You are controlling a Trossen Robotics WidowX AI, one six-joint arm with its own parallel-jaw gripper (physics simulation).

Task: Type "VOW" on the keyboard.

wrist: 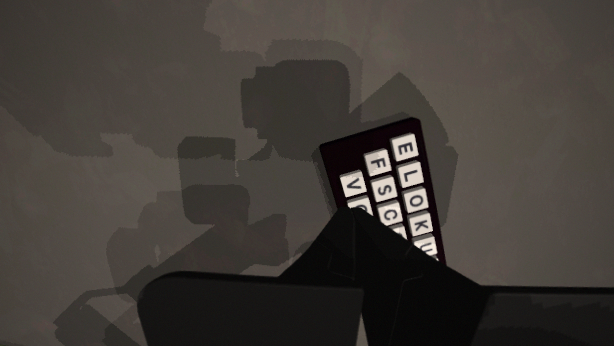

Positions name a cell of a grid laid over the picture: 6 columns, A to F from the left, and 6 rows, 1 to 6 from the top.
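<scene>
A dark keyboard (D3) is visible, as is my gripper (D4).
</scene>
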